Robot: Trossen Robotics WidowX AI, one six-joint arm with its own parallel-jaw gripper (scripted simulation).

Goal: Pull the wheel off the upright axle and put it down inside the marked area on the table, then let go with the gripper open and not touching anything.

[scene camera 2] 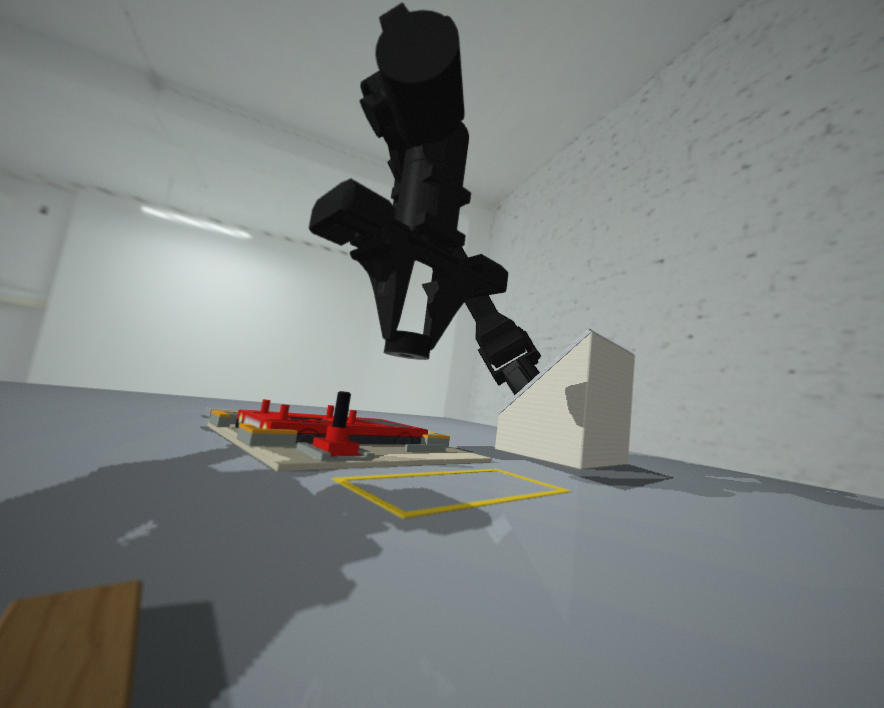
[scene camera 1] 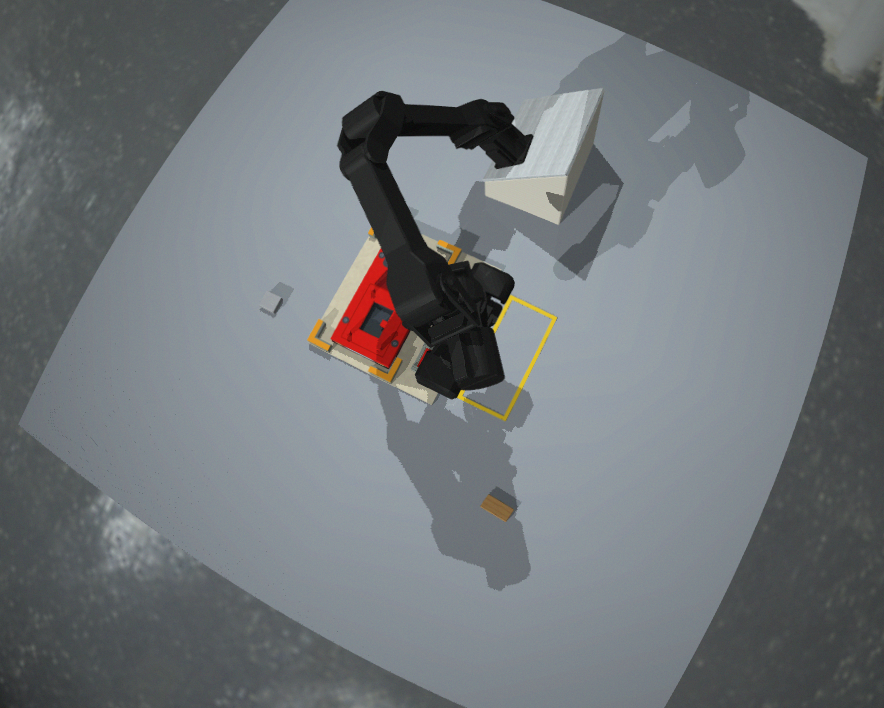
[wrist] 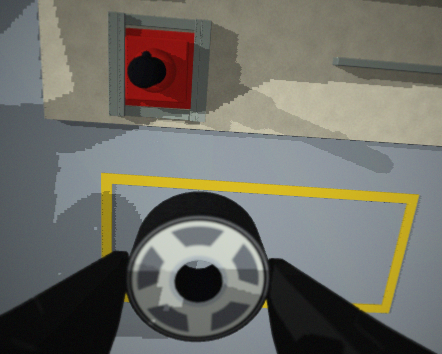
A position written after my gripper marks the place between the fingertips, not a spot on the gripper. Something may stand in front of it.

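Black wheel [scene camera 2: 405, 344] [wrist: 180, 302], carried by my gripper [scene camera 2: 408, 345] [scene camera 1: 467, 346] [wrist: 198, 268]. I also see a red fixture [scene camera 2: 309, 426]; in the wrist view it is out of frame.
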